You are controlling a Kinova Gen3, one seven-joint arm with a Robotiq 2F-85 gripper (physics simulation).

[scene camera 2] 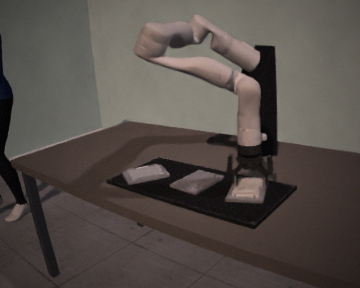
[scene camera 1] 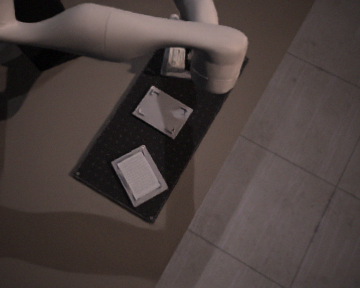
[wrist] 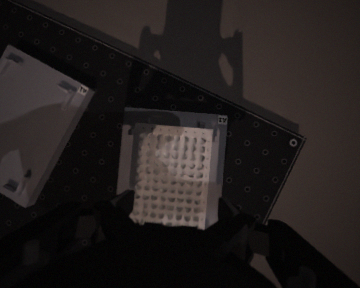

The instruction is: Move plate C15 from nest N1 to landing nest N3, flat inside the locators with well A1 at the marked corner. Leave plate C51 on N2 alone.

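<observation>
A cream many-welled plate [scene camera 1: 176,57] [scene camera 2: 248,187] [wrist: 172,175] sits on a grey nest [scene camera 1: 175,74] [scene camera 2: 243,199] [wrist: 175,116] under the arm. This nest's A1 mark is at its upper right corner in the wrist view. My gripper [scene camera 2: 251,176] [wrist: 175,203] is open, its fingers on either side of the plate's near end; the plate's near edge is hidden. A bare middle nest [scene camera 1: 159,114] [scene camera 2: 196,182] [wrist: 37,122] shows corner locators and an A1 mark. Another pale plate [scene camera 1: 139,175] [scene camera 2: 146,171] lies on the far-end nest [scene camera 1: 163,187]. No plate or nest names are readable.
The nests stand on a black perforated board [scene camera 1: 200,107] [scene camera 2: 240,212] [wrist: 255,145] on a brown table [scene camera 1: 55,130] [scene camera 2: 320,220]. The arm [scene camera 1: 145,37] [scene camera 2: 248,112] covers part of the board in scene camera 1. A person's leg [scene camera 2: 12,145] shows beside the table.
</observation>
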